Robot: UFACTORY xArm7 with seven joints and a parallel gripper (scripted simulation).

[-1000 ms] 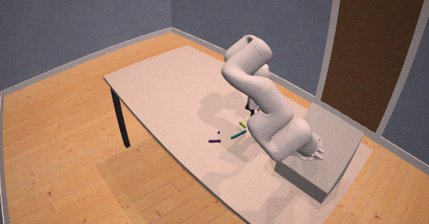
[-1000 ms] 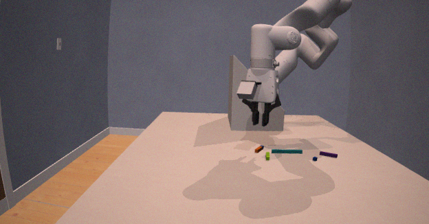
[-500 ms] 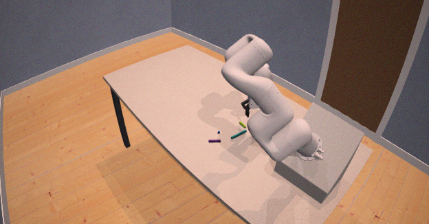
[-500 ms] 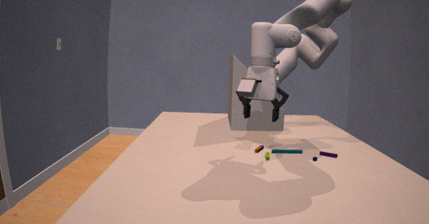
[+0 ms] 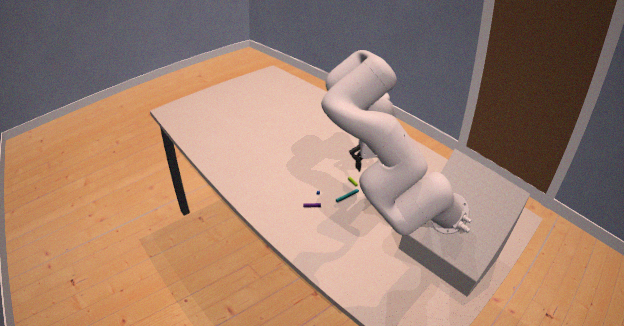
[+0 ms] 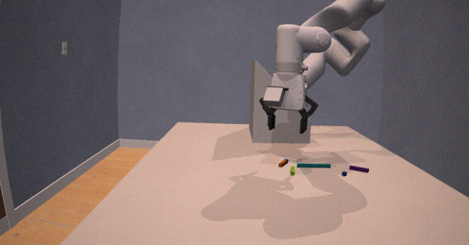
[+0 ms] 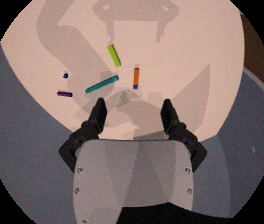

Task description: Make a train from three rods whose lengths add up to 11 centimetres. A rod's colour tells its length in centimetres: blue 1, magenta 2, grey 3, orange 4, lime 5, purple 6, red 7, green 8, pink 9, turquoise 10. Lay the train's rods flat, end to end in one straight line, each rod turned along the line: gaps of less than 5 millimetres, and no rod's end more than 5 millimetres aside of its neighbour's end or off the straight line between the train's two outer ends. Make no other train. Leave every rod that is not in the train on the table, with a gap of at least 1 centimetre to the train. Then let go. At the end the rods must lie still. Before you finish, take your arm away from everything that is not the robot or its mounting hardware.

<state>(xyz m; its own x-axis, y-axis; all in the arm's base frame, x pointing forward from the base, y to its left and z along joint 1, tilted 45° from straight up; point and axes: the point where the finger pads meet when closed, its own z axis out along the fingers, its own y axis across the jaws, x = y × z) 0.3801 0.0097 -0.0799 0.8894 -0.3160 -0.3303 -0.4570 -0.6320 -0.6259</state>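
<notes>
My hand is 6 cm short of the purple rod, 21 cm to the right of it and 11 cm above it. The rest, counted from my hand: turquoise rod 2 cm ahead, 8 cm to the left, 11 cm below; orange rod 11 cm below; lime rod 6 cm ahead, 1 cm to the left, 11 cm below.
</notes>
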